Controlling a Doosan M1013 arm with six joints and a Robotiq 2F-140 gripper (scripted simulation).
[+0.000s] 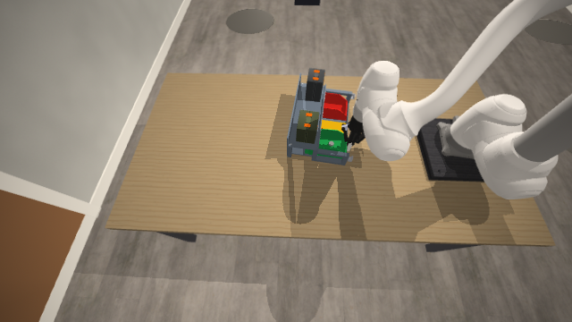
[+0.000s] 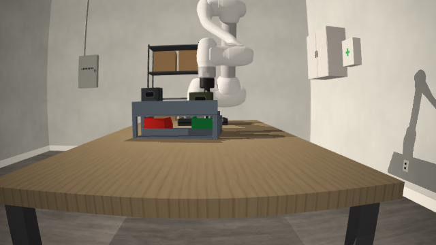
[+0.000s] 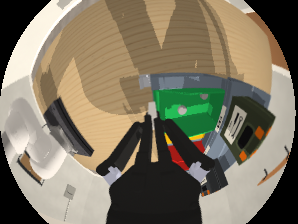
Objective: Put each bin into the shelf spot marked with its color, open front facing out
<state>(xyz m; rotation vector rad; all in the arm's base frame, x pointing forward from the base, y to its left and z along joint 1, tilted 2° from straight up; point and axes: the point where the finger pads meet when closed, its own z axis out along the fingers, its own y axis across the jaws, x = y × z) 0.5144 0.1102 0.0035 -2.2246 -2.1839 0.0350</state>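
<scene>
The green bin lies 90 mm ahead of my hand and 10 mm below it. The rest, counted from my hand: red bin 100 mm ahead, 230 mm to the right, 20 mm below.
</scene>
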